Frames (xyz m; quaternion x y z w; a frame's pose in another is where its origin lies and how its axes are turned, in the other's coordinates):
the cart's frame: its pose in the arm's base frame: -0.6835 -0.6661 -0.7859 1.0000 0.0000 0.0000 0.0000
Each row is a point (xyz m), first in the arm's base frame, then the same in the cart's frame.
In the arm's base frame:
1: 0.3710 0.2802 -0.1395
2: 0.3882 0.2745 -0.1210
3: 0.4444 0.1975 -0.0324
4: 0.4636 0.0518 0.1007
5: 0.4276 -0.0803 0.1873
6: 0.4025 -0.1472 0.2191
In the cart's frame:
1: 1.0545 -0.9463 -0.6464
2: 1.0717 -0.9406 -0.6649
3: 1.1279 -0.8636 -0.7535
4: 1.1471 -0.7179 -0.8866
5: 1.1111 -0.5858 -0.9732
6: 1.0860 -0.5189 -1.0050

